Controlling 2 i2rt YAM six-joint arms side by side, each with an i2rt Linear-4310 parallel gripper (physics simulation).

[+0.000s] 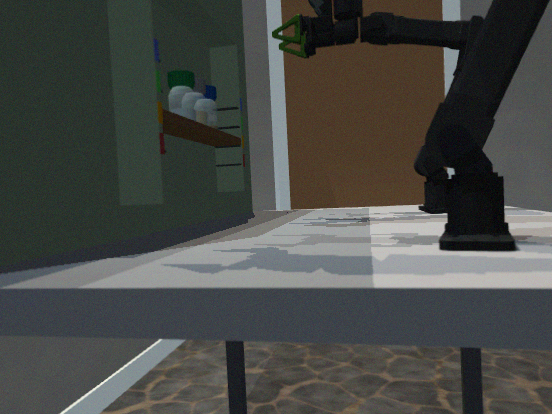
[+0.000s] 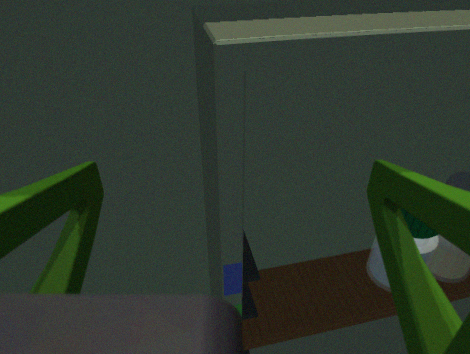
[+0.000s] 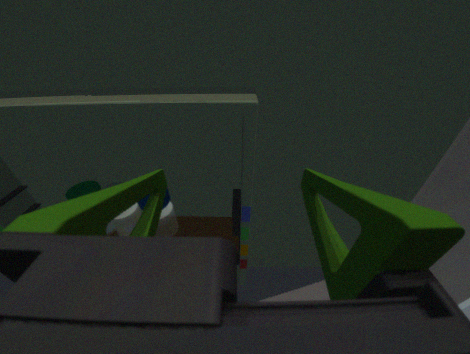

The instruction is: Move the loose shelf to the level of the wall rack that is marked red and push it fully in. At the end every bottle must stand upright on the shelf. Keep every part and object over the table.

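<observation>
The loose brown shelf (image 1: 200,131) (image 2: 310,290) (image 3: 205,226) is in the wall rack (image 1: 137,150) (image 2: 325,29) (image 3: 150,99) at the orange marks, one level above the red mark (image 1: 162,143) (image 3: 243,264). How deep it sits I cannot tell. Several whitish bottles stand upright on it; a green cap (image 1: 181,79) (image 2: 420,226) (image 3: 83,189) and a blue cap (image 1: 210,92) (image 3: 154,201) show. My left gripper (image 2: 235,176) is open and empty before the rack's upper left part. My right gripper (image 1: 278,40) (image 3: 233,176) is open and empty, above shelf height and away from the wall.
Blue marks (image 2: 232,279) (image 3: 245,214) and green marks (image 2: 239,309) (image 3: 244,233) lie above the orange ones. Dark brackets (image 3: 236,225) line the rack's sides. The white table (image 1: 320,280) stands below, with both arm bases at its side away from the rack.
</observation>
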